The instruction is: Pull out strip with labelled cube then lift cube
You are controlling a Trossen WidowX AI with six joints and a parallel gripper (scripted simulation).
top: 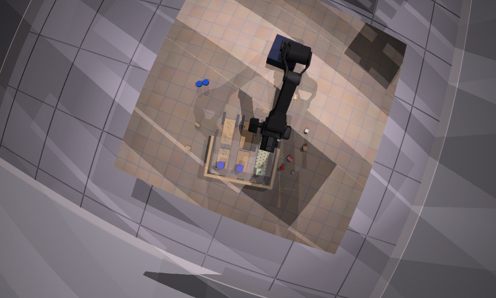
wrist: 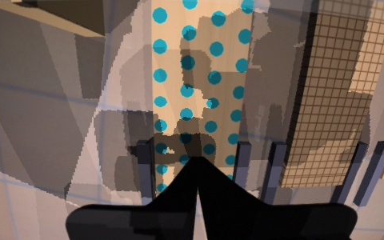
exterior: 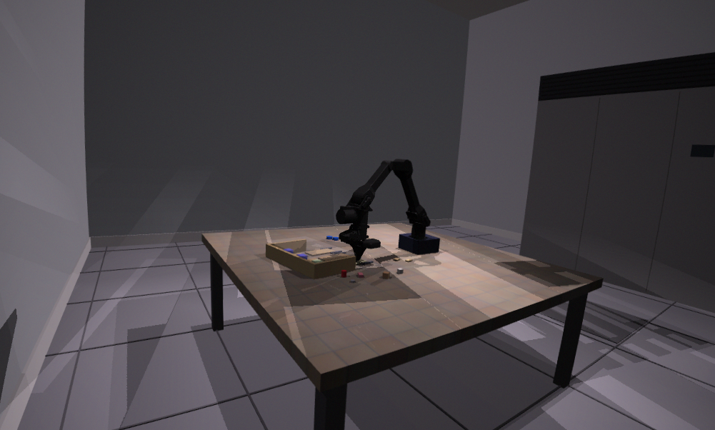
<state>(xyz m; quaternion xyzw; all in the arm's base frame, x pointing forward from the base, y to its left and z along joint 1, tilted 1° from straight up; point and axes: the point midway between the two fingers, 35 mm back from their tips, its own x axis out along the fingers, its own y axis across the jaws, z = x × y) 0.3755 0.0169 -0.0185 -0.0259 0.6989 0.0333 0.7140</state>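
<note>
The strip lies 9 cm ahead of my gripper tip and 1 cm to the left of it. Also, from my gripper tip: pink block 14 cm to the left, 10 cm ahead; then red disc 16 cm ahead, 12 cm to the left; then white cube 19 cm to the left, 6 cm behind.
</note>
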